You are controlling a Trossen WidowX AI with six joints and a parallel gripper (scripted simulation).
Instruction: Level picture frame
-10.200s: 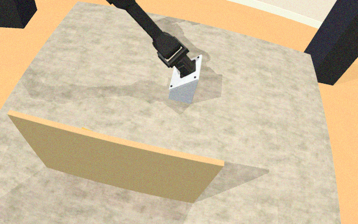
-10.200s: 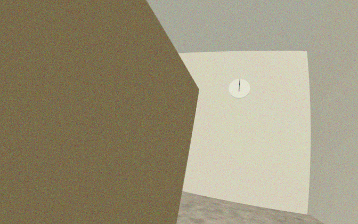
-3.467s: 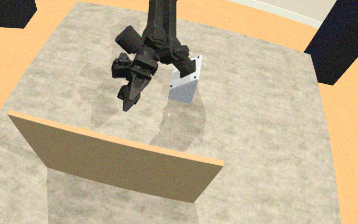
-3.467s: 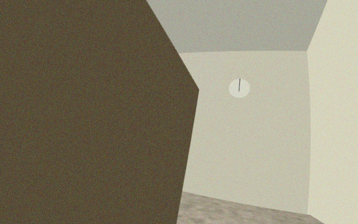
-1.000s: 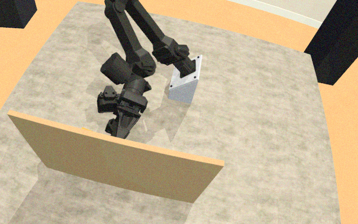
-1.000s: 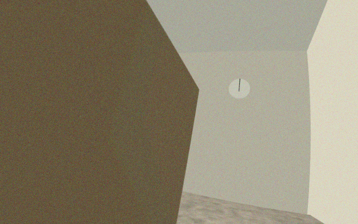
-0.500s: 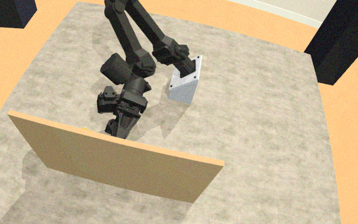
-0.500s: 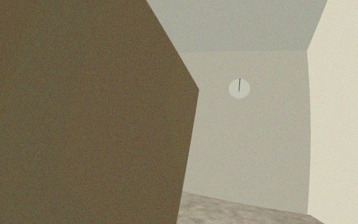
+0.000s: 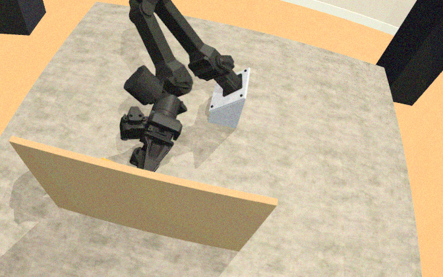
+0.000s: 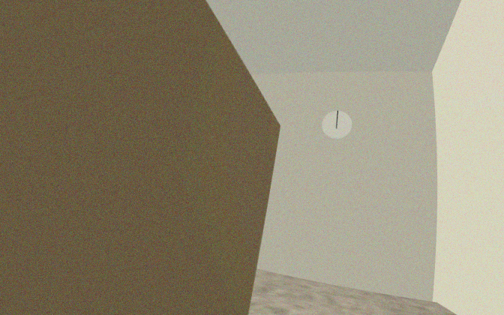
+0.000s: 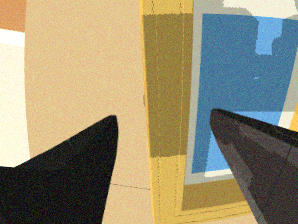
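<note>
Now: gripper tip 50 mm above the picture frame, 20 mm to the left of it and 10 mm short of it. Also, from my gripper tip: tan wall panel (60 mm below, 20 mm ahead).
</note>
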